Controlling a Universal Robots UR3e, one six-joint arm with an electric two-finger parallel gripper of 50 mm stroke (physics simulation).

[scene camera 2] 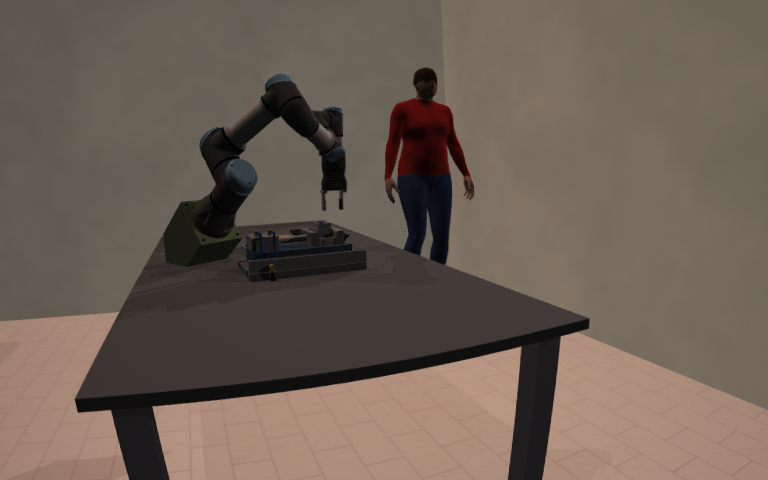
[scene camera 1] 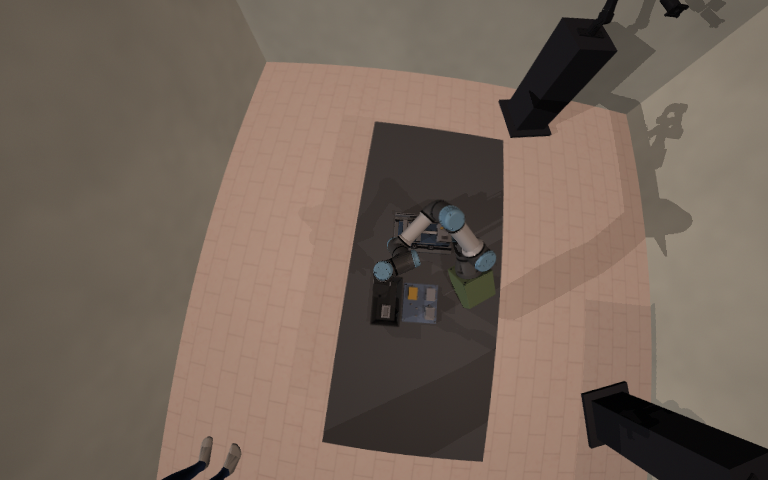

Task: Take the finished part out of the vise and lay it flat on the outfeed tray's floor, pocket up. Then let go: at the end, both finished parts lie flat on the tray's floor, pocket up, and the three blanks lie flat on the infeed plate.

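Pixels of known places: gripper, fingertip midpoint: (scene camera 2: pixel 332 210); arm's base, link origin: (scene camera 2: pixel 211 219) (scene camera 1: pixel 469 269).
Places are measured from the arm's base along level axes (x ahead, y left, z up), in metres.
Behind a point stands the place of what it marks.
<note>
My gripper (scene camera 2: pixel 332 201) @[x 0.408, y 0.005, z -0.006 m] is open and empty, fingers down, raised above the fixtures in scene camera 2. In scene camera 1 the wrist hides its fingers, over the far end of the black outfeed tray (scene camera 1: pixel 374 308) @[x 0.461, y 0.120, z -0.098 m]. A grey finished part (scene camera 1: pixel 385 311) @[x 0.410, y 0.140, z -0.094 m] lies in the tray's near half; the wrist partly covers the far half, where a small pale patch is too small to identify. The blue infeed plate (scene camera 1: pixel 416 318) @[x 0.263, y 0.196, z -0.119 m] bears an orange blank (scene camera 1: pixel 412 293) @[x 0.269, y 0.072, z -0.083 m] and two grey blanks (scene camera 1: pixel 430 293) @[x 0.182, y 0.084, z -0.083 m] (scene camera 1: pixel 429 312) @[x 0.201, y 0.173, z -0.083 m]. The vise (scene camera 2: pixel 315 238) @[x 0.190, y -0.271, z -0.045 m] is partly under the arm in scene camera 1; whether it holds a part cannot be told.
The vise stands on a blue and grey base (scene camera 1: pixel 430 247) @[x 0.145, y -0.142, z -0.090 m] (scene camera 2: pixel 308 264) @[x 0.144, y -0.312, z -0.099 m] on the dark table (scene camera 1: pixel 407 384) @[x 0.349, y 0.507, z -0.127 m] (scene camera 2: pixel 339 316) @[x 0.030, y -0.635, z -0.127 m]. The green robot mount (scene camera 1: pixel 476 289) @[x -0.009, y 0.093, z 0.022 m] (scene camera 2: pixel 198 249) @[x -0.062, y -0.054, z -0.071 m] stands beside the infeed plate. A person in red (scene camera 2: pixel 424 138) stands beyond the table.
</note>
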